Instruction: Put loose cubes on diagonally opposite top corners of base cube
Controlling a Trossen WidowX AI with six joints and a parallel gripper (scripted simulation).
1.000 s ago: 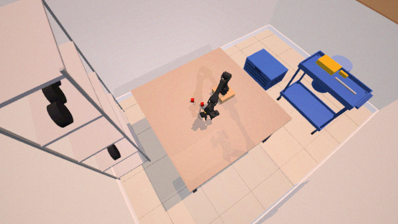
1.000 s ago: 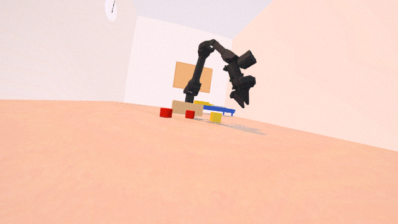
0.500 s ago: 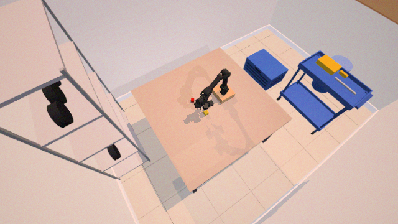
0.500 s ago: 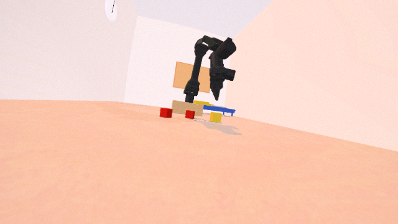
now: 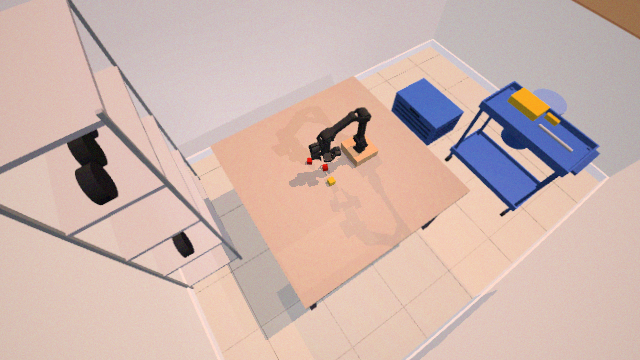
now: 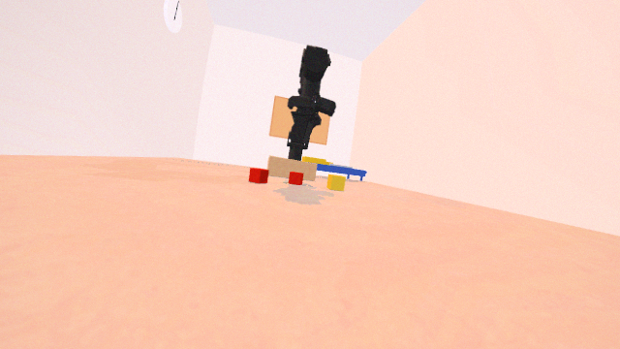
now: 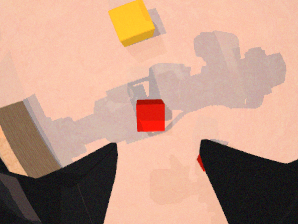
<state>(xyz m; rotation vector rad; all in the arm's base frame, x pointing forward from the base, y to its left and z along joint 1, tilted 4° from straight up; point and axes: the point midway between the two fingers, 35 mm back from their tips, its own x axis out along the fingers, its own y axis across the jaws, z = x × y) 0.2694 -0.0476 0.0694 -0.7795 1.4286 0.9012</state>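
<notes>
The yellow cube lies 3 cm ahead of my gripper tip, 10 cm to the left of it and 10 cm below it.
</notes>
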